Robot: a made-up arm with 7 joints.
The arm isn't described. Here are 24 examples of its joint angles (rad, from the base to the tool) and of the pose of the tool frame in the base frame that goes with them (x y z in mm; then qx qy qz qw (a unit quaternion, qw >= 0)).
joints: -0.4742 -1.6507 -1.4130 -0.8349 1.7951 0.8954 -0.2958
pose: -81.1 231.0 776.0 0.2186 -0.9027 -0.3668 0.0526
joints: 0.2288 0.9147 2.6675 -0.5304 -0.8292 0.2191 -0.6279
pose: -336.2 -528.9 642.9 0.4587 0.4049 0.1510 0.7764
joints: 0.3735 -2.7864 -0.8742 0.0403 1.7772 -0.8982 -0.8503
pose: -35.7 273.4 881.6 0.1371 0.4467 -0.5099 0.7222
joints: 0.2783 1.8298 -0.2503 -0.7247 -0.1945 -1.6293 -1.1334
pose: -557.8 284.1 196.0 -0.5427 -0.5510 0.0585 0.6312
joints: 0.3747 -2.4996 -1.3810 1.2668 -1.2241 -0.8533 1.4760
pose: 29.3 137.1 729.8 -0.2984 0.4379 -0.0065 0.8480
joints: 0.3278 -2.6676 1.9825 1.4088 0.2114 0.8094 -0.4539
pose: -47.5 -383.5 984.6 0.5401 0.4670 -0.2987 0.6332
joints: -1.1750 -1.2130 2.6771 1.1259 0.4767 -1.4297 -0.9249
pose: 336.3 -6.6 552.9 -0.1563 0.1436 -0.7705 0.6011
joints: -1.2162 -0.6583 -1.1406 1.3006 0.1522 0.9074 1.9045
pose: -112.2 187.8 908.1 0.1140 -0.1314 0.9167 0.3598
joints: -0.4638 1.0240 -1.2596 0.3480 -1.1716 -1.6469 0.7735
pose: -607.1 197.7 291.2 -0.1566 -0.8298 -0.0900 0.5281
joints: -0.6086 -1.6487 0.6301 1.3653 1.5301 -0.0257 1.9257
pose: -157.6 -114.6 526.4 0.2914 -0.6586 -0.4207 0.5518
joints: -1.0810 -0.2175 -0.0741 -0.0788 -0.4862 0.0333 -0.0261
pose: -379.5 343.0 884.6 0.4425 -0.2194 -0.8432 0.2124
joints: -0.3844 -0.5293 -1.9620 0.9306 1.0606 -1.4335 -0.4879
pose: 75.0 259.7 207.0 -0.0628 -0.8622 -0.2683 0.4251
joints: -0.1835 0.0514 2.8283 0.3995 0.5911 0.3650 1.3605
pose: -19.9 -219.1 266.5 0.3263 0.2989 0.5496 0.7086
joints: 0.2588 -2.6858 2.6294 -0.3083 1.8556 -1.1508 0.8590
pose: -103.2 -239.6 898.3 -0.4412 0.3823 0.1028 0.8054
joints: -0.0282 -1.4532 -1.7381 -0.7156 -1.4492 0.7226 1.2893
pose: -222.7 75.7 800.9 -0.3511 -0.6748 -0.0317 0.6484
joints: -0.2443 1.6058 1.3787 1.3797 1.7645 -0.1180 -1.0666
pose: -387.2 -334.7 353.9 -0.7168 0.1572 -0.6550 0.1804
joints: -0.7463 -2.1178 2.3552 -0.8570 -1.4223 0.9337 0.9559
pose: -313.1 -277.0 490.0 0.5078 -0.2544 -0.7313 0.3775
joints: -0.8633 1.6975 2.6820 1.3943 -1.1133 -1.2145 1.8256
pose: -600.5 141.6 529.6 -0.5556 -0.4204 0.1253 0.7063
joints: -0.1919 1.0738 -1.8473 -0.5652 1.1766 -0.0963 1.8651
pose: -524.5 88.2 210.6 0.3365 -0.2805 -0.8957 0.0761
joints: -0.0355 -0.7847 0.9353 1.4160 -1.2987 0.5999 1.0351
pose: -212.1 -105.0 57.9 0.7491 -0.5995 -0.2703 0.0801
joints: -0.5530 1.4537 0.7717 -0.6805 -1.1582 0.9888 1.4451
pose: -339.2 -250.5 762.6 0.6910 -0.4573 0.5531 0.0864
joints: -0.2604 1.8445 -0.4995 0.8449 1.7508 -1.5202 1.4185
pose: -733.8 -30.7 636.6 0.3137 0.7668 -0.5549 0.0761
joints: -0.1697 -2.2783 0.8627 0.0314 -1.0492 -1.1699 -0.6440
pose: 199.4 134.8 717.4 -0.1507 0.6428 0.0014 0.7510
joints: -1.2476 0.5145 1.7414 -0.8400 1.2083 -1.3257 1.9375
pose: -721.4 -17.8 581.3 -0.0572 -0.6900 -0.5462 0.4715
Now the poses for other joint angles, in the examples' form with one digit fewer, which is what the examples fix.
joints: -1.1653 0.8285 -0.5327 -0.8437 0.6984 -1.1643 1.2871
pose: -434 346 785 -0.693 0.024 0.582 0.425
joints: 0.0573 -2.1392 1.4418 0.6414 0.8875 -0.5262 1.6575
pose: -29 -229 748 0.015 -0.491 0.464 0.737
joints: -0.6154 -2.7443 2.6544 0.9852 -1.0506 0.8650 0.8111
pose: -252 -510 555 0.198 -0.938 0.243 0.151
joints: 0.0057 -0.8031 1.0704 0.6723 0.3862 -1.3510 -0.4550
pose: 44 -170 0 -0.490 0.515 -0.692 0.122
